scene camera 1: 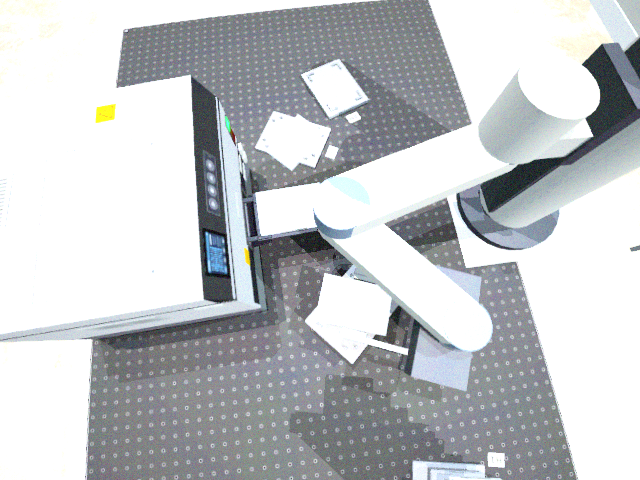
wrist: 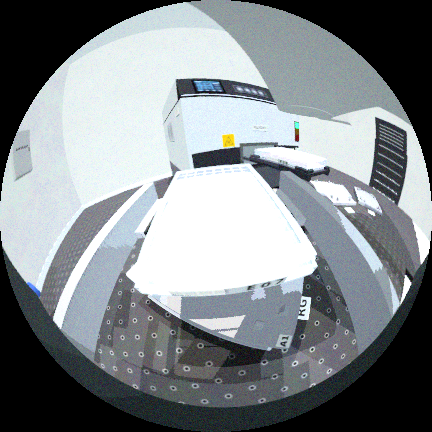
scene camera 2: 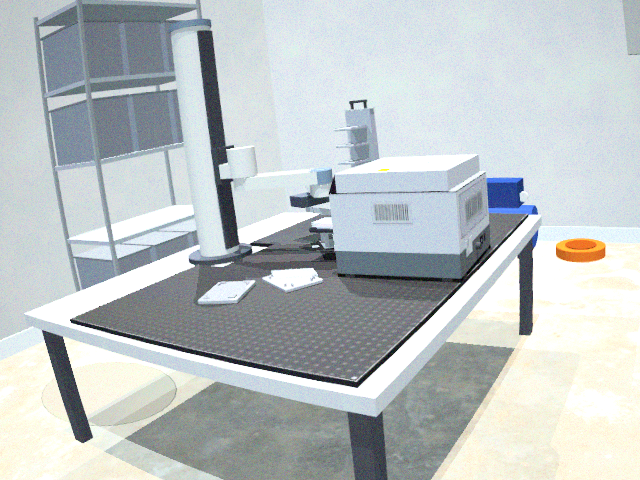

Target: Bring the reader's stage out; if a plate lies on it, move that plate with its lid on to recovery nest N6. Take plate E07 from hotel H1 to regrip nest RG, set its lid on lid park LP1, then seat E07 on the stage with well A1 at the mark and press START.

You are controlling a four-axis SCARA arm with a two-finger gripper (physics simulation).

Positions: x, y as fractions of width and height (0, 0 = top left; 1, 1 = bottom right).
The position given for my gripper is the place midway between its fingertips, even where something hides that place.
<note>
I see my gripper (scene camera 1: 0.54, 0.63) and a LP1 lid park (scene camera 1: 0.44, 0.26).
My gripper shows as well in the wrist view (wrist: 0.50, 0.43).
</note>
